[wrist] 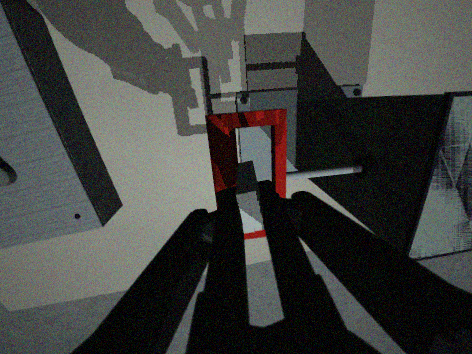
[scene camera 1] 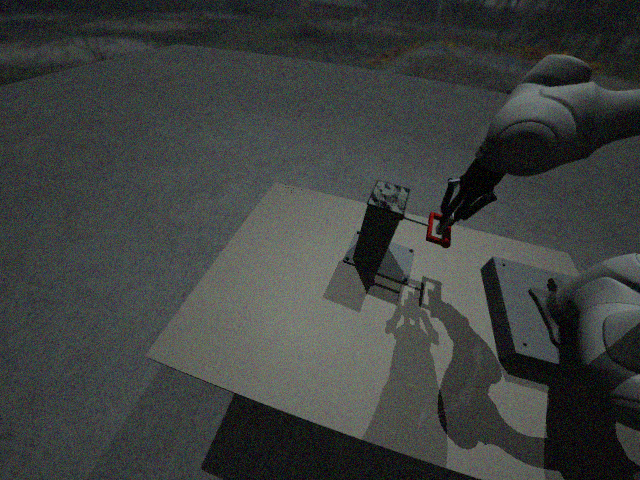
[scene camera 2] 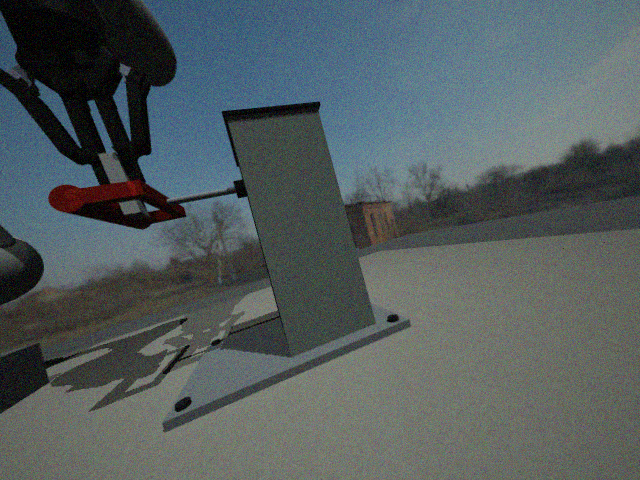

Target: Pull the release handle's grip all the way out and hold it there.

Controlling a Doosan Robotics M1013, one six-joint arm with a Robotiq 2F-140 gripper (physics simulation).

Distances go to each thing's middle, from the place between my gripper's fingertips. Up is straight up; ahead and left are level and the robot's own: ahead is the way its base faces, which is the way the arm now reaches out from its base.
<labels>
My gripper is now 13 cm short of the bolted base plate (scene camera 2: 235, 367), 3 cm to the left of it and 19 cm above it.
</labels>
